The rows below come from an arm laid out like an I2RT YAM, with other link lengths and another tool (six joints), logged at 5 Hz.
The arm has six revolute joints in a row. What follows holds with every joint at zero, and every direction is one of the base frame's.
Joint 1 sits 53.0 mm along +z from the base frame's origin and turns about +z.
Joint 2 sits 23.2 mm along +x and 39.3 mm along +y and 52.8 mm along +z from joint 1 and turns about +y.
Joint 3 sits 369.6 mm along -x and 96.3 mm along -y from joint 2 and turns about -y.
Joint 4 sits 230.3 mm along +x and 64.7 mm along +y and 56.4 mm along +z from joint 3 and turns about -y.
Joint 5 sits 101.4 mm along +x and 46.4 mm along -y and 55.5 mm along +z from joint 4 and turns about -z.
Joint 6 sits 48.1 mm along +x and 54.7 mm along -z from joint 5 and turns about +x.
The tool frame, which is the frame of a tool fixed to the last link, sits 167.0 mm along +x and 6.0 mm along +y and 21.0 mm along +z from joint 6; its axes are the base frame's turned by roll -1.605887, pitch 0.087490 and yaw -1.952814 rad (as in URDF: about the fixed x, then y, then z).
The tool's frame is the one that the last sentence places.
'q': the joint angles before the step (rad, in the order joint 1, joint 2, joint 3, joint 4, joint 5, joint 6). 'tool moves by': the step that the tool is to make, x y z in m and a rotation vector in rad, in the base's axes. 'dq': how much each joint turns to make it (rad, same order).
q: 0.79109, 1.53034, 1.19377, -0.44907, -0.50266, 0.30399
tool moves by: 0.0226, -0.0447, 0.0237, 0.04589, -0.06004, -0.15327
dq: -0.07752, -0.11346, -0.07426, 0.05913, 0.06120, 0.05089
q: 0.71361, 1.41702, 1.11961, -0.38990, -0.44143, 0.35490
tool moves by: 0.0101, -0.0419, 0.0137, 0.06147, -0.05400, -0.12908
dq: -0.06881, -0.11333, -0.11715, 0.10550, 0.04024, 0.05151
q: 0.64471, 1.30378, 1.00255, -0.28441, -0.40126, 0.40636
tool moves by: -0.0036, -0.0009, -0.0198, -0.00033, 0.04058, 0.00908
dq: -0.00976, 0.01056, -0.05155, 0.03339, -0.02908, 0.00999
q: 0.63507, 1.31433, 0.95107, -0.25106, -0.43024, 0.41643
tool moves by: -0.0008, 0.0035, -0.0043, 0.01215, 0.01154, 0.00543
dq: 0.00308, 0.00744, -0.01981, 0.03090, -0.01148, 0.01352
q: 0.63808, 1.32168, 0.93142, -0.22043, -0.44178, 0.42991
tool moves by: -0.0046, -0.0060, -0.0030, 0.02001, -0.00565, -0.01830
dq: -0.00027, -0.03037, -0.05712, 0.05288, 0.00775, 0.02280
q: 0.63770, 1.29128, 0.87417, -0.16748, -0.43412, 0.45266
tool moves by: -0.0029, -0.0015, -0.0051, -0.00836, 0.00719, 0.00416
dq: 0.00007, -0.00242, -0.00960, -0.00557, -0.00204, -0.00475
